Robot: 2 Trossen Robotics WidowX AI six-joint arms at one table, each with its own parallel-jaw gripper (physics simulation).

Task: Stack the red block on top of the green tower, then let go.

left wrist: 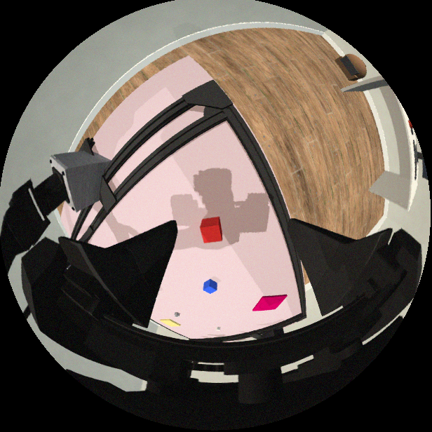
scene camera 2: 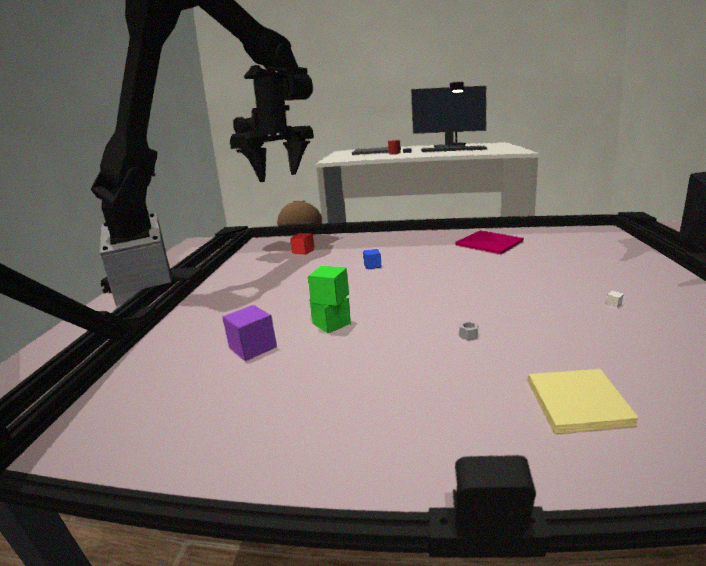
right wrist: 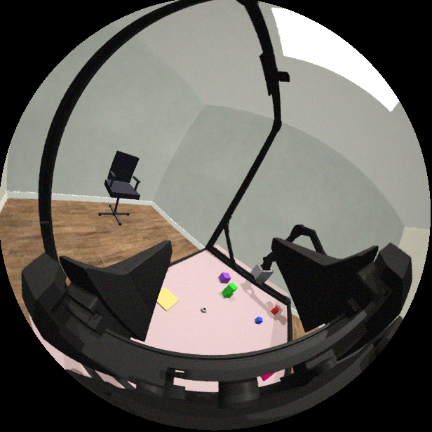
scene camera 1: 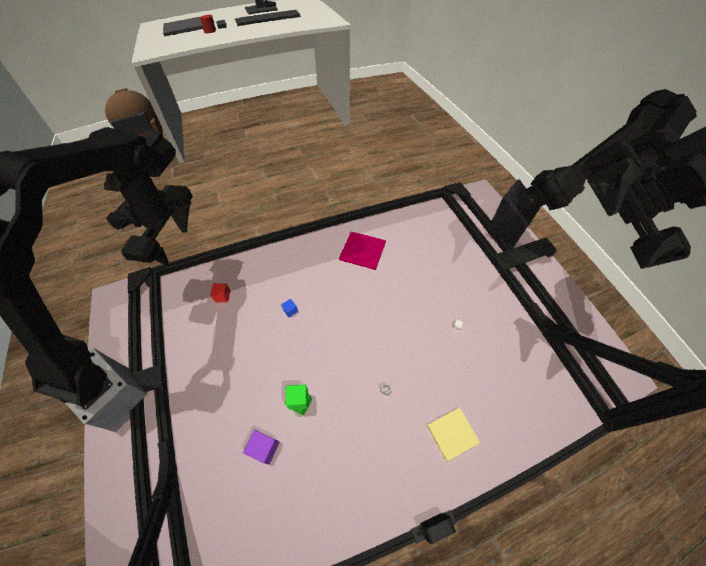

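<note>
The red block lies on the pink table top near its far left corner. The green tower is two green blocks, the upper slightly turned on the lower; it does not show in the left wrist view. My left gripper is open and empty, pointing down high above the far left corner, with the red block below it and apart from it. My right gripper is open and empty, raised at the right side.
A purple block stands near the tower. A small blue block lies right of the red one. A magenta square, white cube, grey nut and yellow pad lie farther right. Black rails border the table.
</note>
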